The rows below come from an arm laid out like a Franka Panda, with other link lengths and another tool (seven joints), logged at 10 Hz.
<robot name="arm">
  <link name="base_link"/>
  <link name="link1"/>
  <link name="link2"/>
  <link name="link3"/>
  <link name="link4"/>
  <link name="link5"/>
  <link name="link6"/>
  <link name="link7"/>
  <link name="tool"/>
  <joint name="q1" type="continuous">
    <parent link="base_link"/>
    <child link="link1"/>
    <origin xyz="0 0 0.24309" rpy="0 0 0"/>
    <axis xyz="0 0 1"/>
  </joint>
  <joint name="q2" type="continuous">
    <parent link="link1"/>
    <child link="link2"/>
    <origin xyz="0 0 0" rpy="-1.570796 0 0"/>
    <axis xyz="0 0 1"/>
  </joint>
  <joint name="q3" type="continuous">
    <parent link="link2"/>
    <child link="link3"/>
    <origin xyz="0 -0.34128 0" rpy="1.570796 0 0"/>
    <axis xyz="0 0 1"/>
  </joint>
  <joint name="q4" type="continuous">
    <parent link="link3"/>
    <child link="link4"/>
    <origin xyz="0.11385 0 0" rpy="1.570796 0 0"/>
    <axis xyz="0 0 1"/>
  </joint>
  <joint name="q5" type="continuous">
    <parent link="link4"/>
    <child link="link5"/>
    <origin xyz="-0.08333 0.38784 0" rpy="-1.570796 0 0"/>
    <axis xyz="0 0 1"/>
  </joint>
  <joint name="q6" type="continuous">
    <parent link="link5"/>
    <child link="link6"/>
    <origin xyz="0 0 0" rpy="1.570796 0 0"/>
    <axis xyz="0 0 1"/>
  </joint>
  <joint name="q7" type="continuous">
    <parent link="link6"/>
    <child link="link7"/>
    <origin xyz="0.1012 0 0" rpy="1.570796 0 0"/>
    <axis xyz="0 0 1"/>
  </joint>
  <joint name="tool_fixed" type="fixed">
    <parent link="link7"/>
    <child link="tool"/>
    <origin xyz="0.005 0.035 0.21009" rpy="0.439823 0 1.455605"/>
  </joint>
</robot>
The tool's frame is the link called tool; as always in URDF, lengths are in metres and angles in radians. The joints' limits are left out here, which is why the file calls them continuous.
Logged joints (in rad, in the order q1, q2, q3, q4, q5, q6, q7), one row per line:
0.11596 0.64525 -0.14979 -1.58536 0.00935 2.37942 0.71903
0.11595 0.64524 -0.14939 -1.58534 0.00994 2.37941 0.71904
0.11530 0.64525 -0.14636 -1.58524 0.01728 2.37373 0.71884
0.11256 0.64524 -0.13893 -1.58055 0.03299 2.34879 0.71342
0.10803 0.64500 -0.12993 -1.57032 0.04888 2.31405 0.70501
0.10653 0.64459 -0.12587 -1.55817 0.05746 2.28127 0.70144
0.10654 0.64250 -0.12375 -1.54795 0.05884 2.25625 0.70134
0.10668 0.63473 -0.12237 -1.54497 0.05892 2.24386 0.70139
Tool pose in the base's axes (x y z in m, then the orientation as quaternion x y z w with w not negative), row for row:
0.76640 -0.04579 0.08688 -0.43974 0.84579 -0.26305 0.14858
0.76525 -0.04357 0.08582 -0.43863 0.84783 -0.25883 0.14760
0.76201 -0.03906 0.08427 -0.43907 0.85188 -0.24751 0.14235
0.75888 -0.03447 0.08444 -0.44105 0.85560 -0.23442 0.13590
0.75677 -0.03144 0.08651 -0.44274 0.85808 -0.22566 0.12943
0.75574 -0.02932 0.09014 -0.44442 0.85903 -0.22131 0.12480
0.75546 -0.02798 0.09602 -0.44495 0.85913 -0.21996 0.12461
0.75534 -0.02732 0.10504 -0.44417 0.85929 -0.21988 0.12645
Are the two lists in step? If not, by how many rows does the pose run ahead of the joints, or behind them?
The pose runs 1 row ahead of the joints: the pose in row i belongs to the joints in row i + 1.
